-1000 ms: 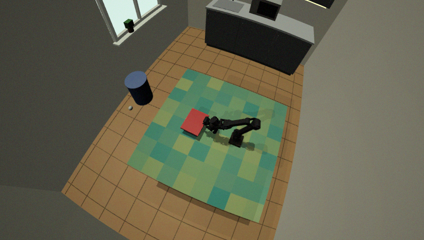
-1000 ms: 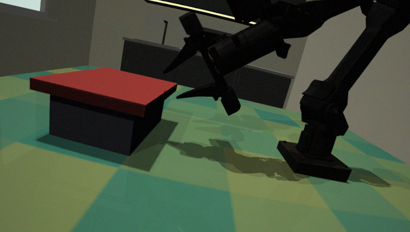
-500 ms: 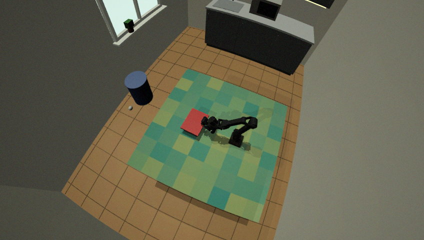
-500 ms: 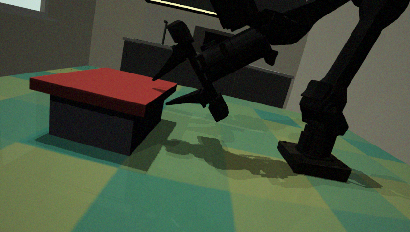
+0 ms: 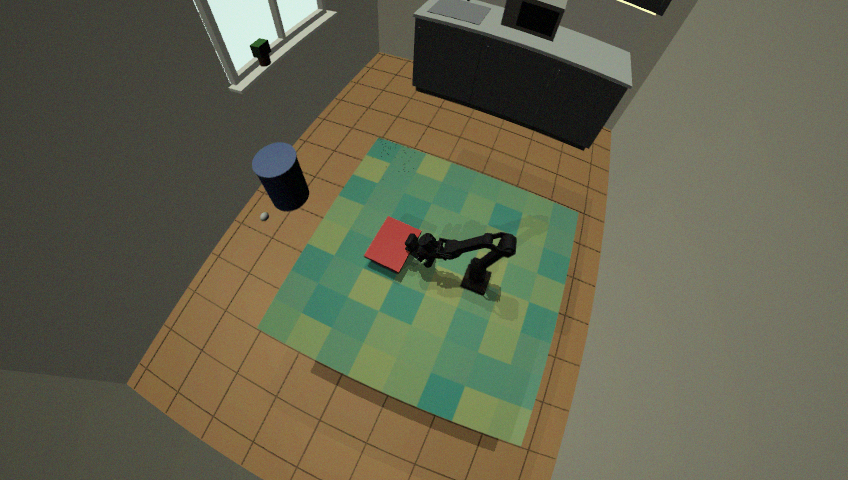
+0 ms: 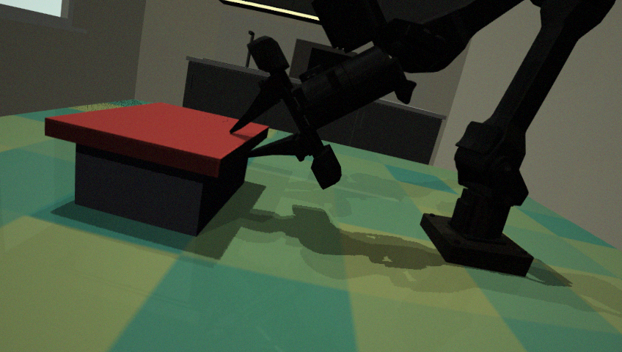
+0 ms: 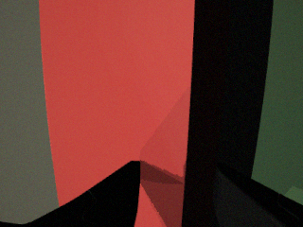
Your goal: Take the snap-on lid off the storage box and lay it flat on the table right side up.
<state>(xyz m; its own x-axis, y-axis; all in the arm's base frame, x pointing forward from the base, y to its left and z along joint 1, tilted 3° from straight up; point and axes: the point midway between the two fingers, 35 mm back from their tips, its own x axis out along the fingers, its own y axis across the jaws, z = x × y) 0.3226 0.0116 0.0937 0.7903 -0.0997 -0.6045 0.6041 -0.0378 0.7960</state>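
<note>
The red lid lies 8 cm ahead of my gripper tip, 1 cm to the right of it and 1 cm above it. Round my gripper tip: storage box (7 cm ahead, 1 cm to the right, 4 cm below).
</note>
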